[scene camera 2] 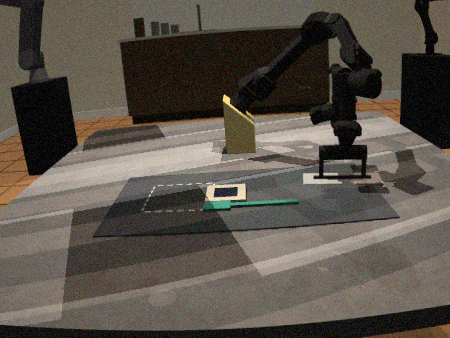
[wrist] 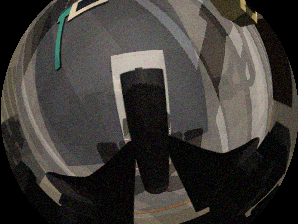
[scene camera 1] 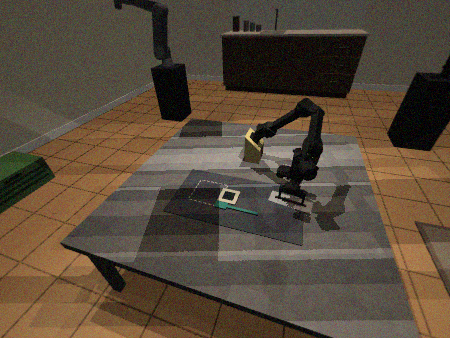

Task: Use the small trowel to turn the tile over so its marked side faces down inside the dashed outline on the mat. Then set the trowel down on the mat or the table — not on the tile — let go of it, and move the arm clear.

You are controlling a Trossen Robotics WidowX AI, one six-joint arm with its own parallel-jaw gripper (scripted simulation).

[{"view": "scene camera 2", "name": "my gripper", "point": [343,154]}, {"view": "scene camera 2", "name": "dark mat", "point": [317,204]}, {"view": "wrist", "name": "my gripper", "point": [149,142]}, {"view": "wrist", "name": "dark mat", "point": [78,105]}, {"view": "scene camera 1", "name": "dark mat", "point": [276,221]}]
